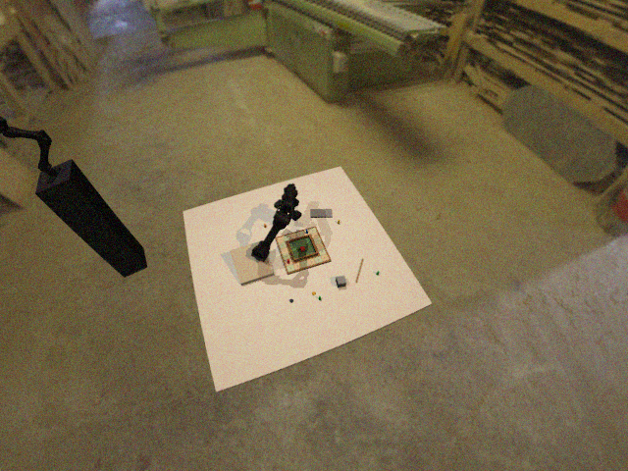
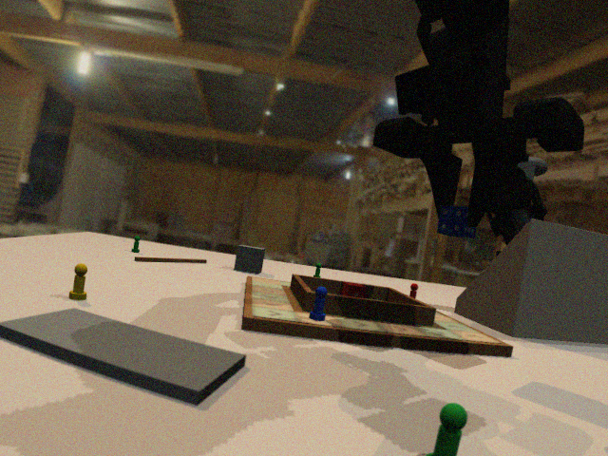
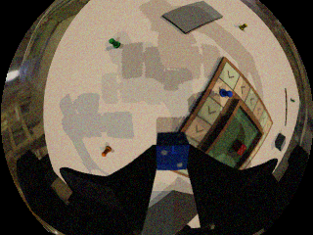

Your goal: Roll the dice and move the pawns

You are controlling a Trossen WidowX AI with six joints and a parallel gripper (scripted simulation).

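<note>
The red pawn is 230 mm to the right of my gripper tip, 120 mm behind it and 100 mm below it. Also, from my gripper tip: blue pawn (100 mm below, 90 mm ahead, 80 mm to the right); flat grey slab (260 mm ahead, 120 mm below, 20 mm to the left); yellow pawn (320 mm ahead, 110 mm to the right, 110 mm below).
</note>
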